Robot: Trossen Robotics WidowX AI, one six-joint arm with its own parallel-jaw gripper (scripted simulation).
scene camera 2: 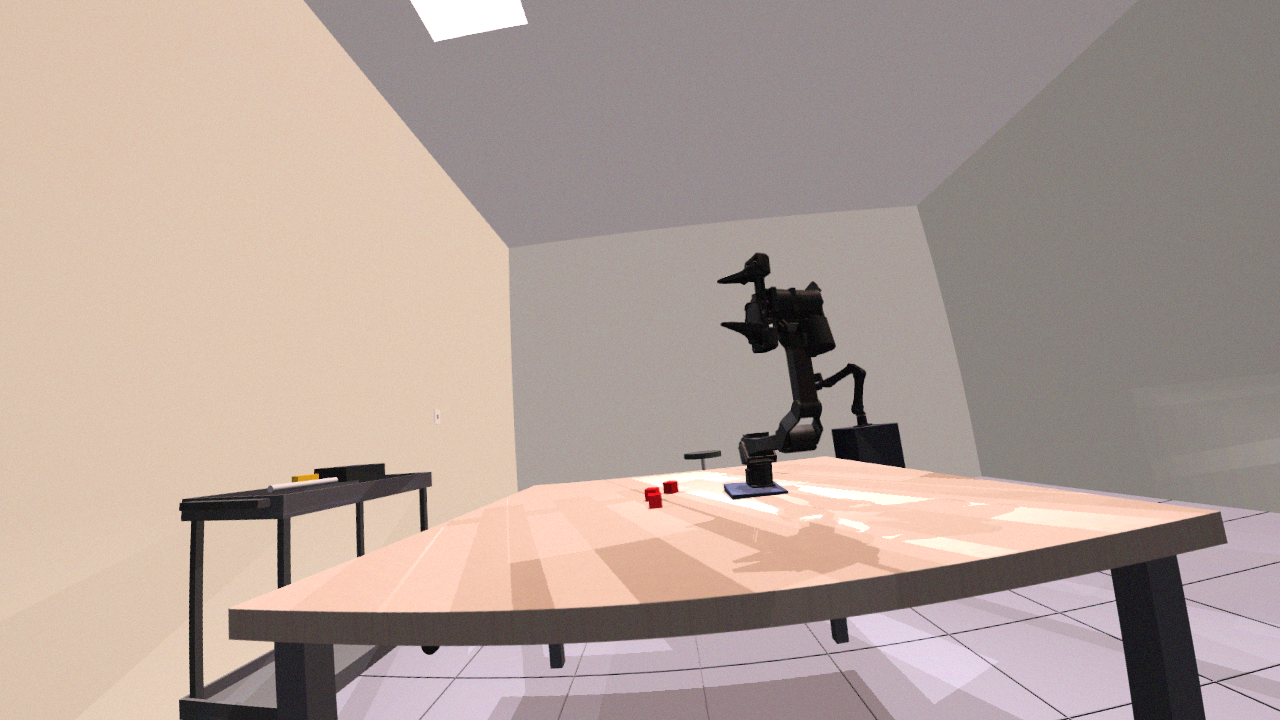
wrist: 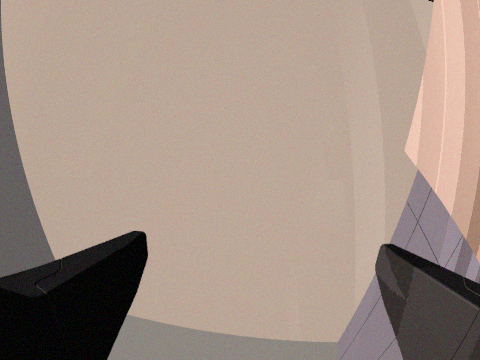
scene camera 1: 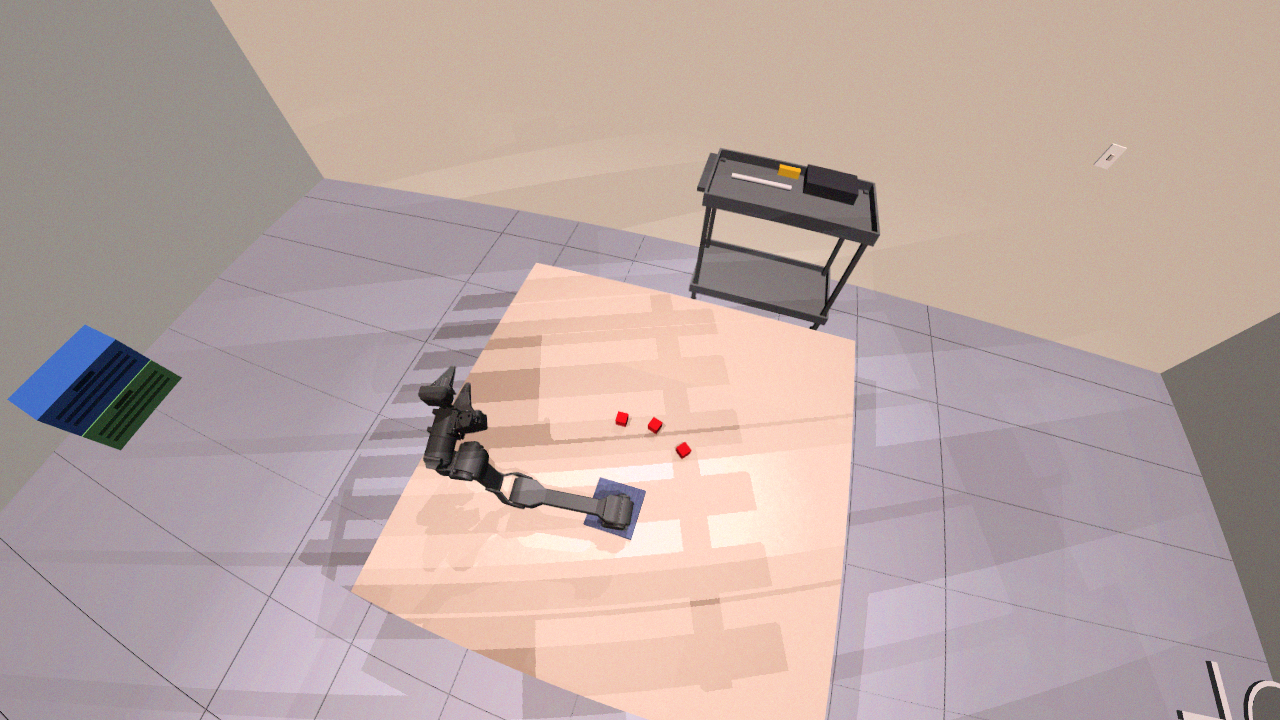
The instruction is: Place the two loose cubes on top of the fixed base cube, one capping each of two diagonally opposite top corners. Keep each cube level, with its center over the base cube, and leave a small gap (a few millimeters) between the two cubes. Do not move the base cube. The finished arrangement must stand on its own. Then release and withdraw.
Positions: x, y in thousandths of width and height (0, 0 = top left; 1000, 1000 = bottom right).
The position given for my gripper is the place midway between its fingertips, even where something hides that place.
Observation:
My gripper (scene camera 2: 562, 420) is open and holds nothing.
My gripper is seen too in the wrist view (wrist: 553, 704) and in scene camera 1 (scene camera 1: 361, 520).

